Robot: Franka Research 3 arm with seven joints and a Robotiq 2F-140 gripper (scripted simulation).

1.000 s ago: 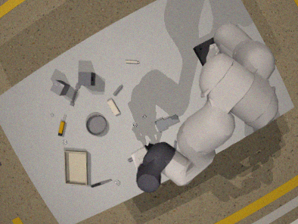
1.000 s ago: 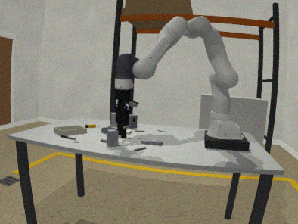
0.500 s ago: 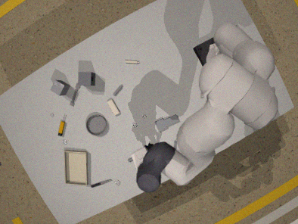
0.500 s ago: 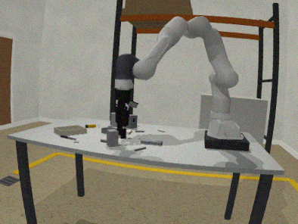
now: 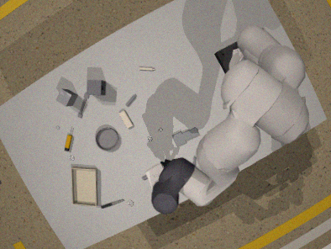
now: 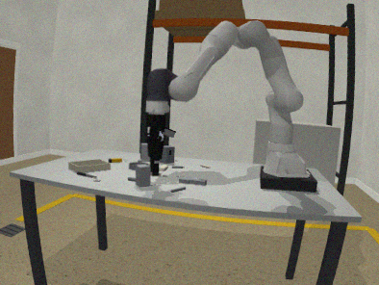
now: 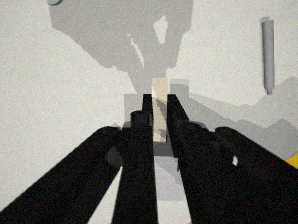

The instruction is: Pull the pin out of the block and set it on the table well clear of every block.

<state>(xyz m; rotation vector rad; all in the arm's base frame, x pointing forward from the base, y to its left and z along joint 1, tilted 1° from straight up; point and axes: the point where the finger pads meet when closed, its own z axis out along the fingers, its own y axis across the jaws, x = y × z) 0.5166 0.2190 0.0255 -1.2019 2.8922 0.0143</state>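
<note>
My gripper is now 30 mm above the cream pin, 10 mm to the right of it and 10 mm short of it. Also, from my hand: short grey pin: 90 mm ahead, 60 mm below, 10 mm to the right; then grey block: 30 mm to the left, 30 mm below, 30 mm ahead; then grey rod: 110 mm behind, 70 mm to the left, 70 mm below.
</note>
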